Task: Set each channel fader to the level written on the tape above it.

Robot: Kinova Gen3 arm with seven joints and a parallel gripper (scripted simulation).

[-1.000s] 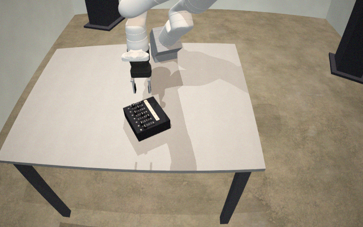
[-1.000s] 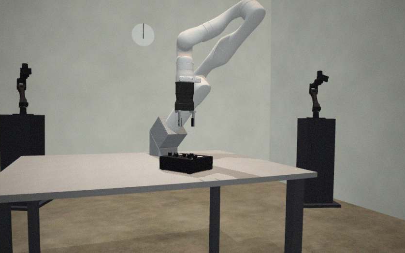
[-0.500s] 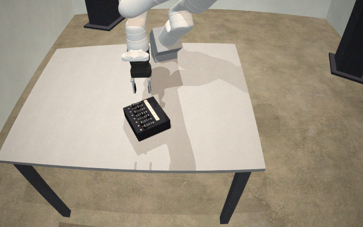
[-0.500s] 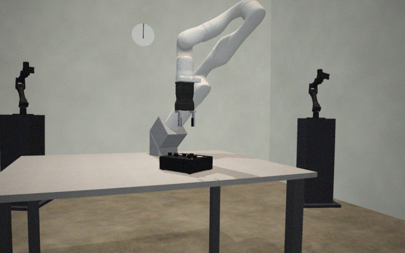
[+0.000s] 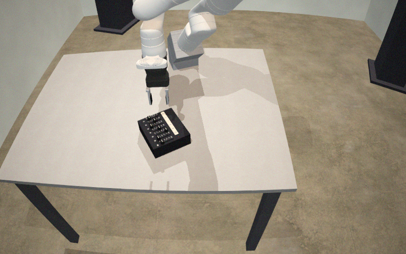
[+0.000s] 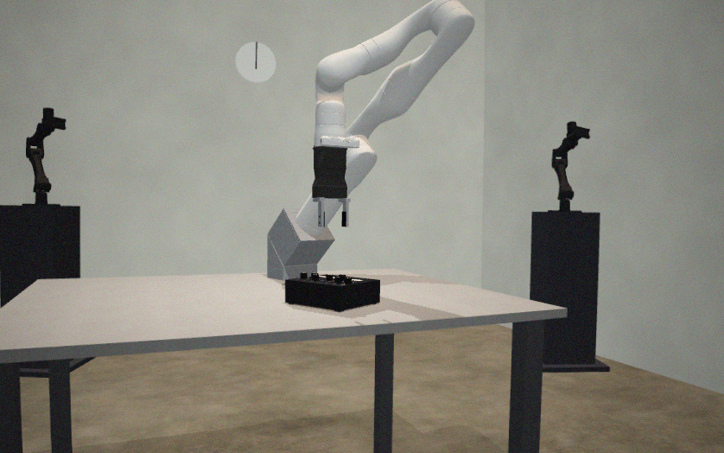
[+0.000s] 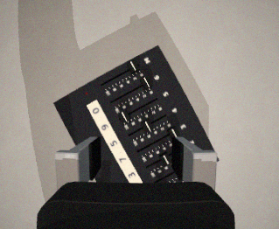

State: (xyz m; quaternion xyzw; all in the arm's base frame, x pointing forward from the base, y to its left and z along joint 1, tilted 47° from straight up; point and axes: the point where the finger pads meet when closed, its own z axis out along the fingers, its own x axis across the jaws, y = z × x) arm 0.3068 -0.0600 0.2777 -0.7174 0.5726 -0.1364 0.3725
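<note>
Right now my hand is 13 cm above the channel 2 cap, 4 cm to the left of it and 1 cm past it. The rest, counted from my hand: master cap 13 cm below, 7 cm ahead, 3 cm to the left; channel 6 cap 13 cm below, 6 cm ahead, 1 cm to the left; channel 1 cap 13 cm below, 7 cm to the right, 2 cm behind.
</note>
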